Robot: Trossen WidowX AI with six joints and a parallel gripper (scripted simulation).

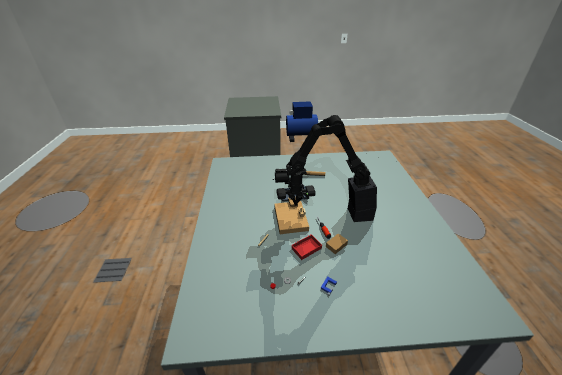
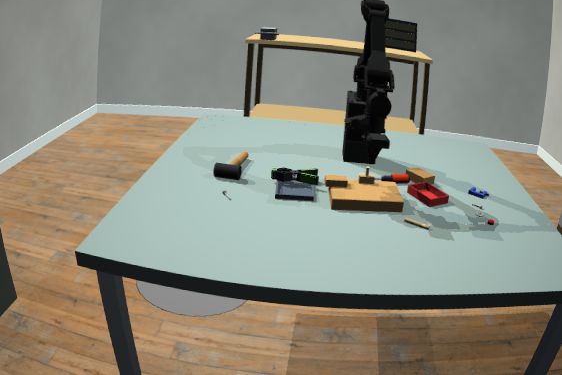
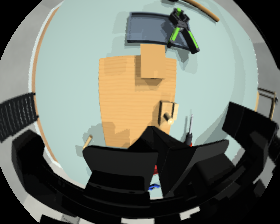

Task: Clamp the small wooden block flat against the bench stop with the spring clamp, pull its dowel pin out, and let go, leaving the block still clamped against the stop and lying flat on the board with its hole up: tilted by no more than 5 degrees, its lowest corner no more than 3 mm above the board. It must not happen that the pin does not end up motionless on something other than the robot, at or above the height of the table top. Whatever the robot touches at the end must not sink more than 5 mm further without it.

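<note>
The dowel pin is 30 mm behind my hand and 80 mm below it. From my hand the other things lie so: red tray: 10 mm behind, 200 mm to the left, 130 mm below; wooden board: 20 mm ahead, 10 mm to the right, 120 mm below; dark tray: 40 mm behind, 200 mm to the right, 130 mm below.
</note>
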